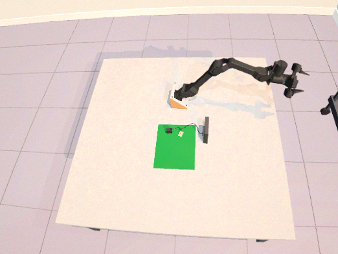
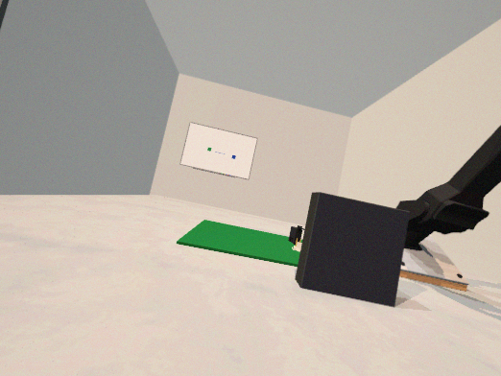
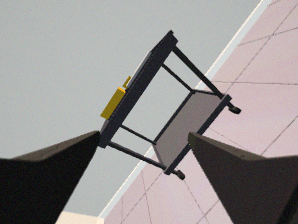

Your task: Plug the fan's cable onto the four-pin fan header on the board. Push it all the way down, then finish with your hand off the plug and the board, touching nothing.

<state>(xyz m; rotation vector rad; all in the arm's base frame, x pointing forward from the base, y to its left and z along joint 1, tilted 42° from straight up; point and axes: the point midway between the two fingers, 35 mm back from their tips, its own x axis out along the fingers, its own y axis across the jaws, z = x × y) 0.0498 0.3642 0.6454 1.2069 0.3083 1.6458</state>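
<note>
Right now the black plug is 180 mm ahead of my gripper tip, 770 mm to the right of it and 290 mm below it. Round my gripper tip: green board: 280 mm ahead, 720 mm to the right, 320 mm below; then dark fan: 190 mm ahead, 550 mm to the right, 250 mm below; then cream four-pin header: 190 mm ahead, 700 mm to the right, 310 mm below.
</note>
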